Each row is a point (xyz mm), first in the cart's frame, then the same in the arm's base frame.
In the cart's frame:
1: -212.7 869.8 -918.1
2: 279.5 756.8 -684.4
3: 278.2 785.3 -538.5
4: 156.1 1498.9 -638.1
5: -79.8 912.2 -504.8
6: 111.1 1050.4 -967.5
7: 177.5 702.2 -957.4
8: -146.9 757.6 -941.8
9: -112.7 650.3 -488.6
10: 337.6 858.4 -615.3
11: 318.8 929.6 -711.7
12: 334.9 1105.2 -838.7
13: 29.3 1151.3 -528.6
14: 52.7 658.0 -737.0
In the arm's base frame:
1: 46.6 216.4 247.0
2: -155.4 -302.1 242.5
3: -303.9 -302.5 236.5
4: -371.1 34.4 881.5
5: -365.5 73.8 236.5
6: 52.8 -34.2 524.6
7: 123.0 -202.4 220.5
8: 95.4 121.8 168.5
9: -320.9 25.5 -19.7
10: -246.1 -331.8 339.3
11: -168.6 -285.8 420.6
12: -85.5 -239.7 616.0
13: -397.5 43.3 496.6
14: -81.2 -112.3 92.8

